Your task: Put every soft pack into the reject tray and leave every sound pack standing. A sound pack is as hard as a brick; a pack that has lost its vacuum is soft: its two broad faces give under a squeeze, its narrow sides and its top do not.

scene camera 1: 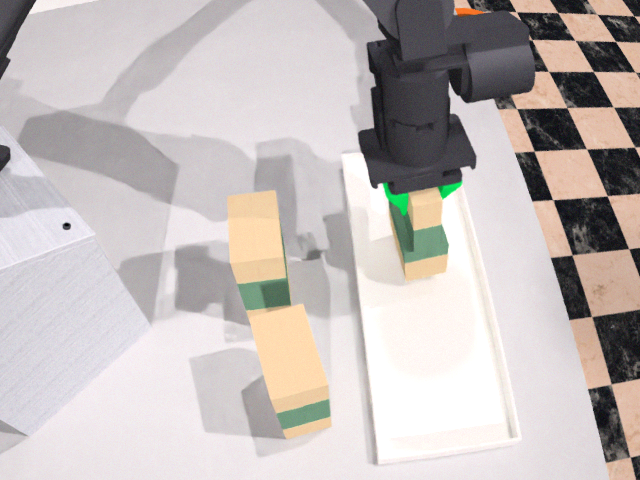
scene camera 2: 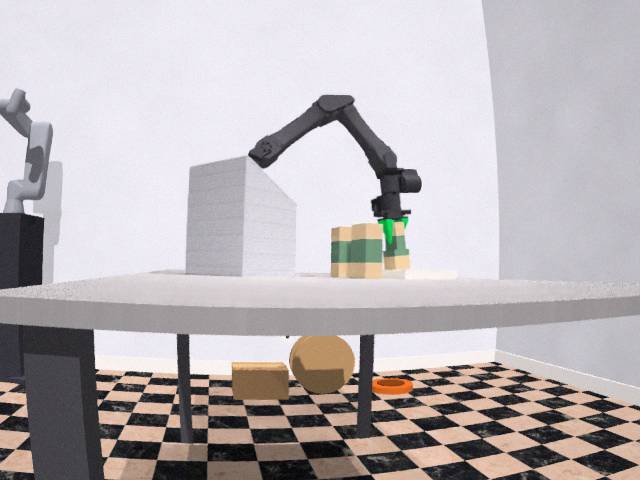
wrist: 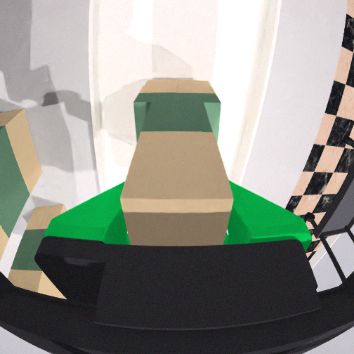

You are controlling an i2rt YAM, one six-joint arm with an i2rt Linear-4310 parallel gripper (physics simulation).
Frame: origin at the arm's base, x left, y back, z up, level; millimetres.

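Seen in the pictures: gripper, fingertip midpoint: (scene camera 2: 394,244); arm's base, origin of the base link: (scene camera 2: 242,185).
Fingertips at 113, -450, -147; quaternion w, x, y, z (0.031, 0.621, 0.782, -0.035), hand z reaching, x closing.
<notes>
Offsets run from my fingertips to a thing's top centre, as dx, dy, dz.
My gripper (scene camera 1: 425,198) (scene camera 2: 397,230) (wrist: 176,174) points down, its green fingers shut on the broad faces of a tan pack with a green band @[-3, -1, +64] (scene camera 1: 430,245) (scene camera 2: 397,261) (wrist: 176,167). The pack is upright, pressed in between the fingers and wider below them. It is over the far part of the white reject tray @[-45, -15, -78] (scene camera 1: 368,372) (wrist: 97,120), its base at or just above the tray floor; contact is not clear. Two similar packs stand left of the tray: a farther one @[-58, +163, +41] (scene camera 1: 255,227) (scene camera 2: 340,251) and a nearer one @[-186, +118, +41] (scene camera 1: 290,356) (scene camera 2: 366,250). Parts of both show at left in the wrist view.
A large pale block (scene camera 1: 56,310) (scene camera 2: 214,222) stands on the table (scene camera 1: 129,444) (scene camera 2: 258,317) at the left. The table's right edge runs just beyond the tray. An orange ring (scene camera 2: 392,391) and brown objects lie on the checkered floor.
</notes>
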